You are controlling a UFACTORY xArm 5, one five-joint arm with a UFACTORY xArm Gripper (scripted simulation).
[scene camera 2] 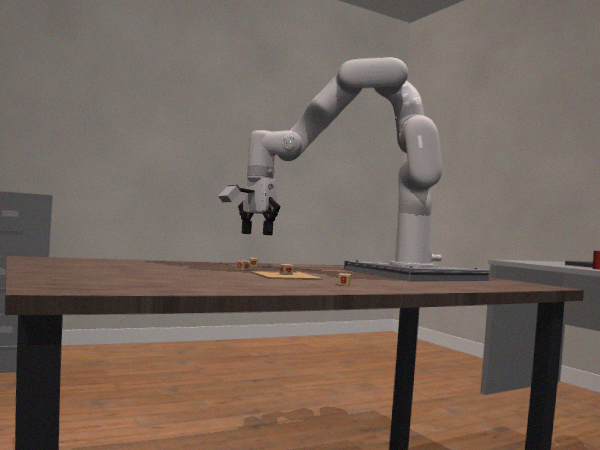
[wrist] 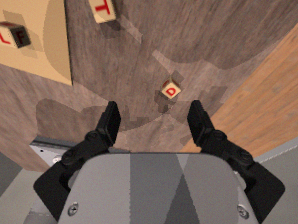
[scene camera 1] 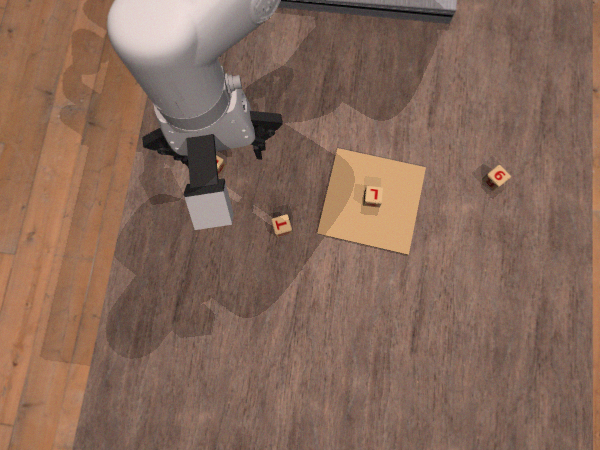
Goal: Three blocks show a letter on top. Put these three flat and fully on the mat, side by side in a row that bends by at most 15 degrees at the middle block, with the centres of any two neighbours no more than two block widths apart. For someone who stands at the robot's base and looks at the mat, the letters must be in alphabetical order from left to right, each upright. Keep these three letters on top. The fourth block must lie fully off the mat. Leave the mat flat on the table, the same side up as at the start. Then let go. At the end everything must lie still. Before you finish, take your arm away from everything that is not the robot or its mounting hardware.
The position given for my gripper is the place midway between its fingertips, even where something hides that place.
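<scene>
A mat (scene camera 1: 390,226) is visible. My gripper appears at (scene camera 1: 225,155), (scene camera 2: 256,234) and (wrist: 153,109).
</scene>
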